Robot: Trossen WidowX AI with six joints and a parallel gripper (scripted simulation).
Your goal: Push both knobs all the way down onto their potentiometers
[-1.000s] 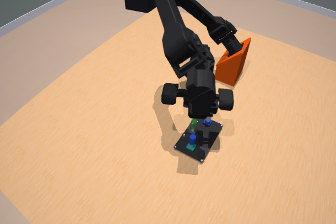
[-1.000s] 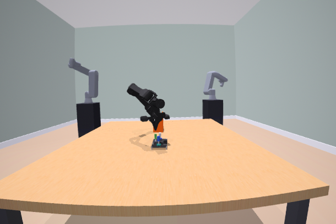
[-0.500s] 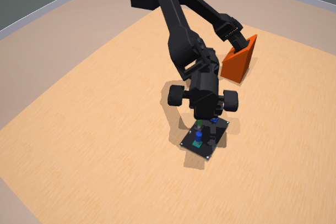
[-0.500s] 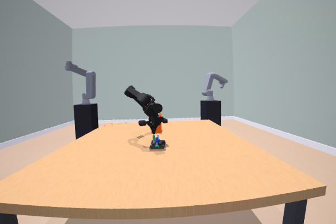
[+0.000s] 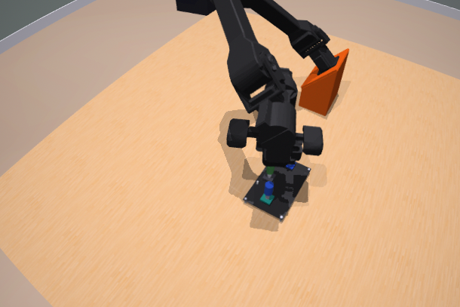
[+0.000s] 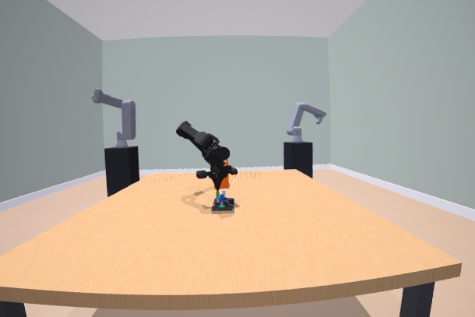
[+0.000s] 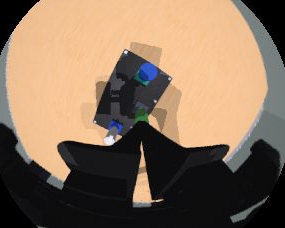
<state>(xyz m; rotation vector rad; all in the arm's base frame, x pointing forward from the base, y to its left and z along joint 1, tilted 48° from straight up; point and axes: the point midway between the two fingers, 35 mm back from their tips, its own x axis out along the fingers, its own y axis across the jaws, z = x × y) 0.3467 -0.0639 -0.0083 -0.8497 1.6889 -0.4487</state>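
Right now the green knob is 2 cm below my gripper tip. Also, from my gripper tip: blue potentiometer (6 cm behind, 4 cm below, 3 cm to the left).
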